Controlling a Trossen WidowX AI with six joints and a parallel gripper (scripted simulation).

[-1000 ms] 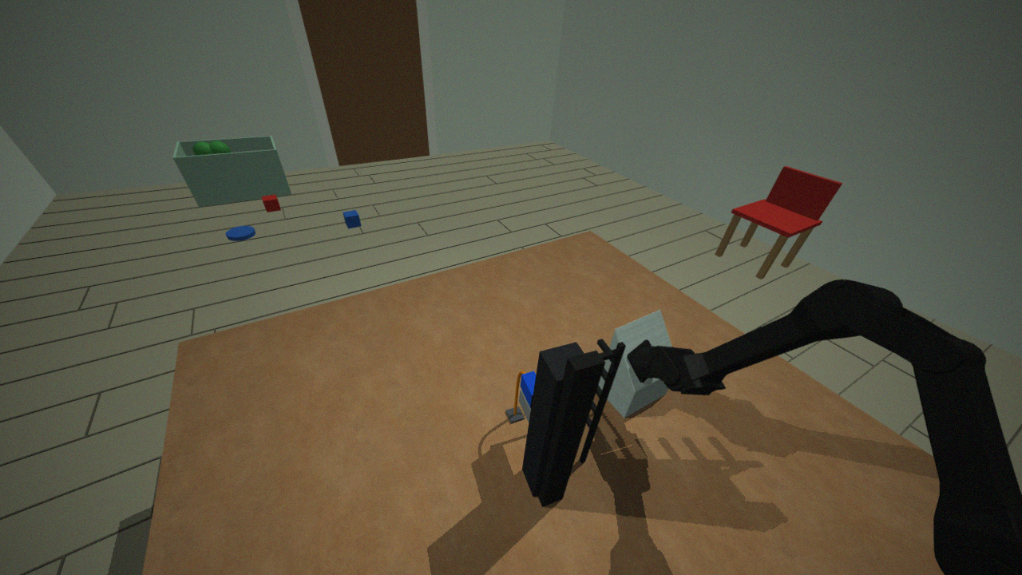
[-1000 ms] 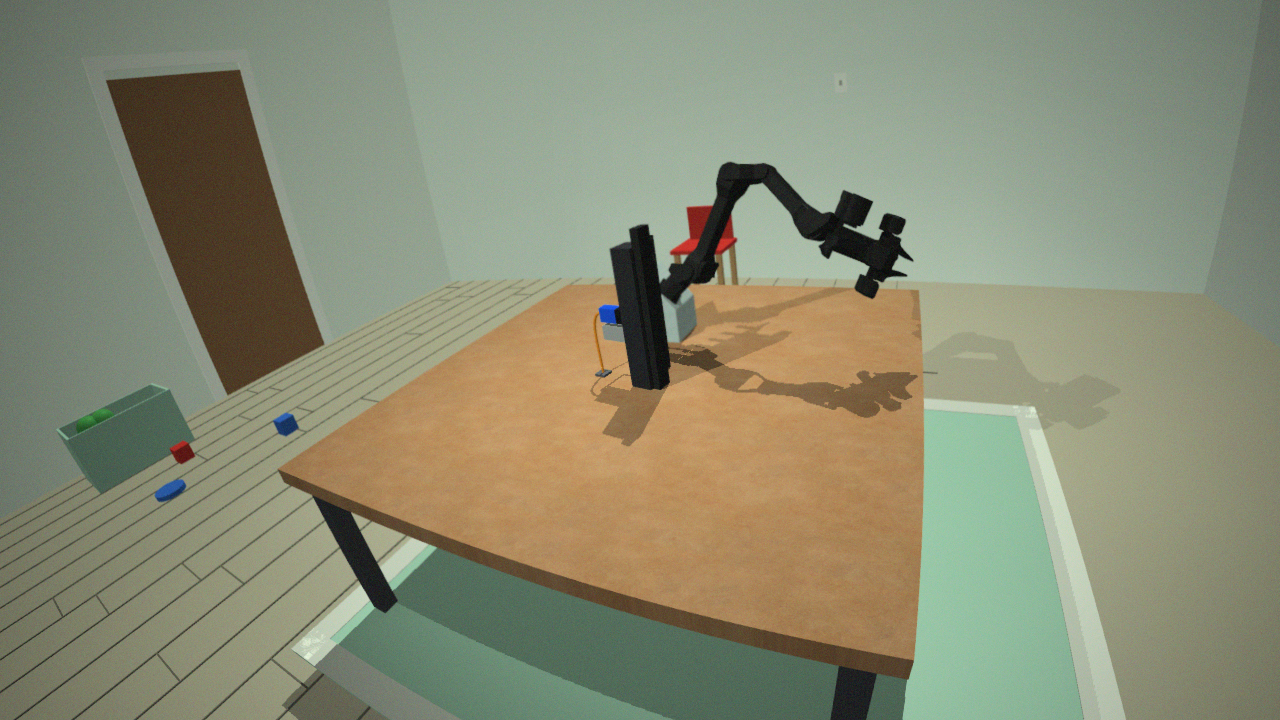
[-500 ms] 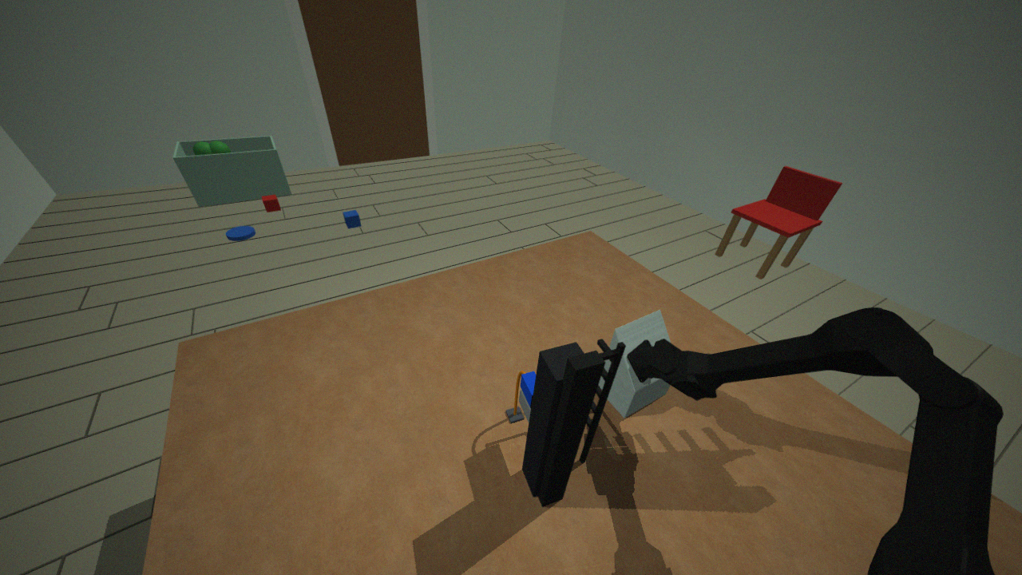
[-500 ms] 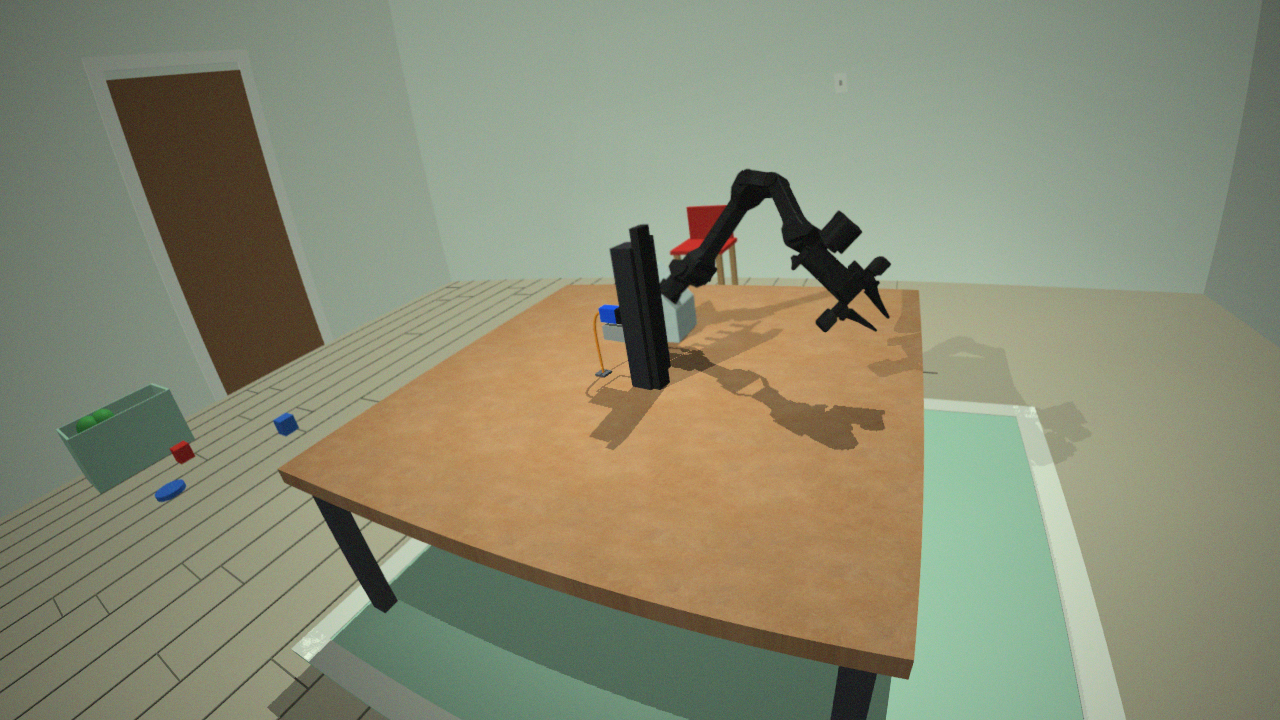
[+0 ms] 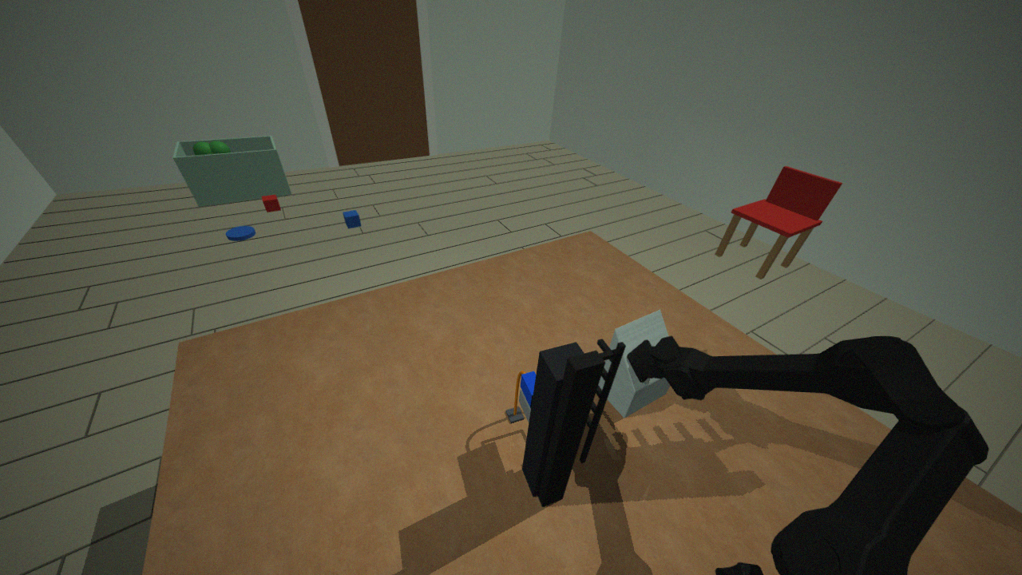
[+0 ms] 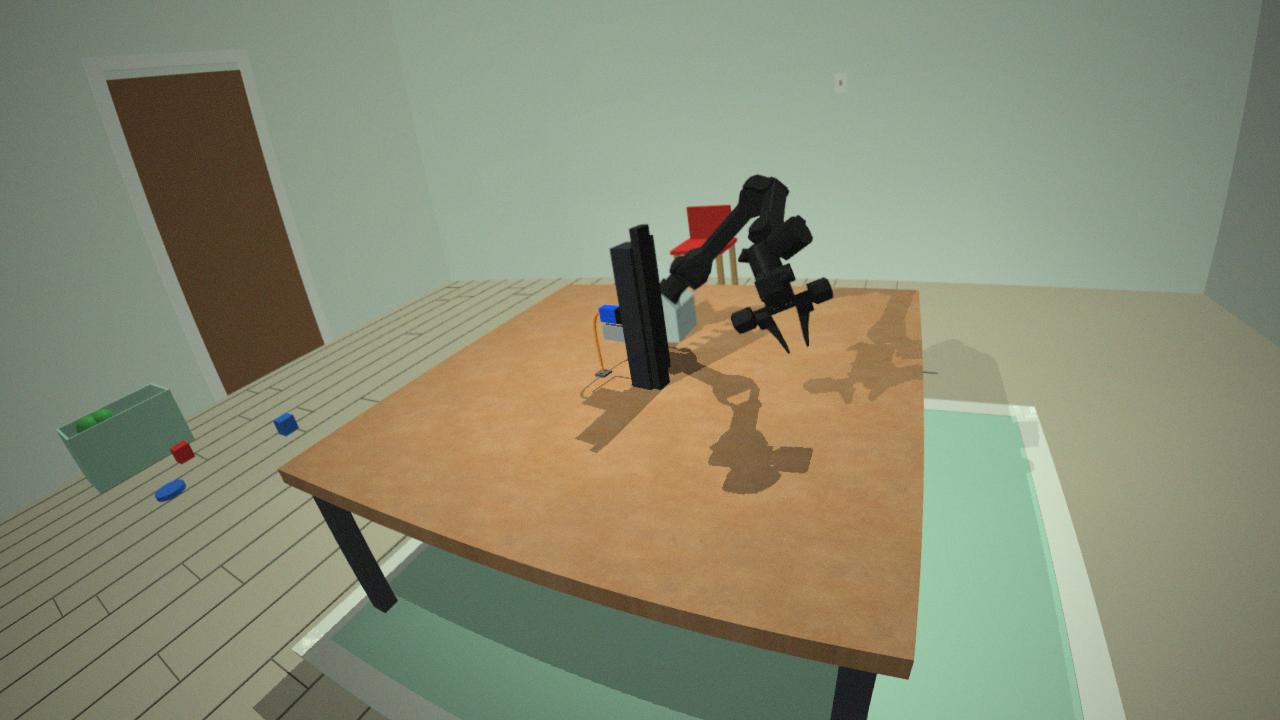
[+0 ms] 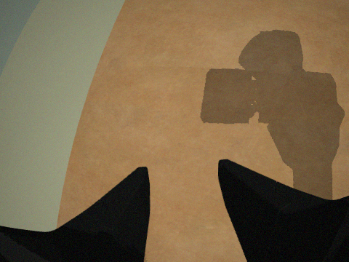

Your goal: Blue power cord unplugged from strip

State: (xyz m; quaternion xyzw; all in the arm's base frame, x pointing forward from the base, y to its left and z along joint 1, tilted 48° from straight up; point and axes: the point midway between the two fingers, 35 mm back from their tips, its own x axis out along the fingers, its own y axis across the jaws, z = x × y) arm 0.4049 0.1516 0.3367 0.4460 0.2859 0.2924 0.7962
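Right now my gripper tip is 18 cm past the blue plug, 41 cm to the left of it and 1 cm below it. Round my gripper tip: black upright block: 15 cm behind, 32 cm to the right, 2 cm above.
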